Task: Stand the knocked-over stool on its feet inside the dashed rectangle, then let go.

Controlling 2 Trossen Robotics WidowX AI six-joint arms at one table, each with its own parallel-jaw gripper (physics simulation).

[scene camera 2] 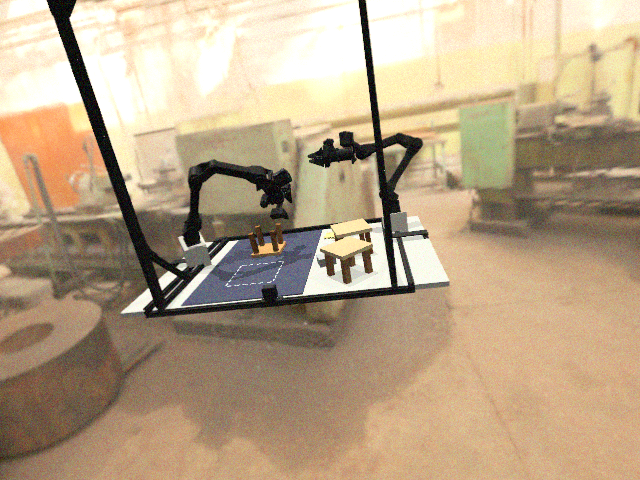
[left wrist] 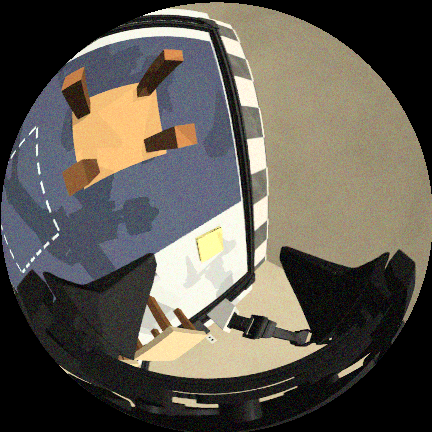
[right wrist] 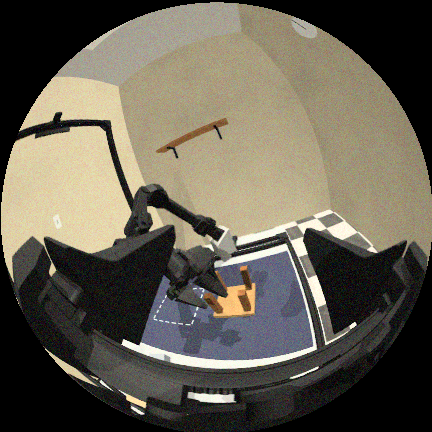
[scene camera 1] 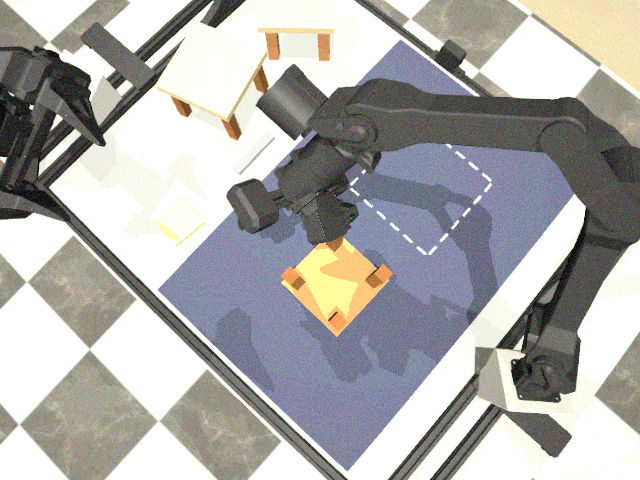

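Pixels of known places: left gripper, fingertip midpoint: [scene camera 2: 289, 210] [left wrist: 218, 257] [right wrist: 215, 302]; right gripper, fingertip midpoint: [scene camera 2: 308, 159] [right wrist: 243, 233] [scene camera 1: 84, 183]; left arm's base, link origin: [scene camera 2: 192, 240] [right wrist: 217, 234] [scene camera 1: 534, 380]; right arm's base, link origin: [scene camera 2: 393, 214] [left wrist: 231, 320].
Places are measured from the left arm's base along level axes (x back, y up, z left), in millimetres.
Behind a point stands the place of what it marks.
Observation:
The stool [scene camera 1: 336, 284] @[y -110, x -309, z -132 mm] [scene camera 2: 267, 250] @[y -110, x -293, z -163 mm] [left wrist: 117, 130] @[y -110, x -322, z -142 mm] [right wrist: 233, 303] @[y -110, x -326, z -151 mm] is upside down on the blue mat, seat flat on the mat and four legs pointing up. It is outside the dashed rectangle [scene camera 1: 428, 253] [left wrist: 58, 233] @[y -125, x -296, z -326 mm] [right wrist: 191, 324] @[y -126, x -296, z -318 mm], which lies up and to the right of it in scene camera 1. My left gripper [scene camera 1: 333, 224] [left wrist: 218, 257] @[y 54, x -427, z -205 mm] [right wrist: 215, 302] @[y 54, x -427, z -205 mm] is open and empty, above the stool's upper leg in scene camera 1; part of that leg is hidden. My right gripper [scene camera 1: 85, 180] @[y 260, x -586, z -174 mm] [scene camera 2: 310, 156] @[y 260, x -586, z -174 mm] [right wrist: 243, 233] @[y 260, x -586, z -174 mm] is open and empty, raised far from the stool.
Two upright stools, one [scene camera 1: 211, 72] @[y -13, x -562, z -476 mm] [scene camera 2: 347, 249] @[y -15, x -410, z -685 mm] nearer the mat in scene camera 2 and another [scene camera 1: 296, 26] [scene camera 2: 351, 227], stand on the white table. A yellow pad [scene camera 1: 180, 219] @[y -120, x -612, z -229 mm] [left wrist: 210, 244] @[y -120, x -613, z -226 mm] and a pale bar [scene camera 1: 253, 152] @[y -114, x -489, z -371 mm] lie off the mat. A black block [scene camera 1: 450, 54] @[y -78, x -124, z -595 mm] [scene camera 2: 269, 292] @[y -92, x -113, z -616 mm] sits on the frame.

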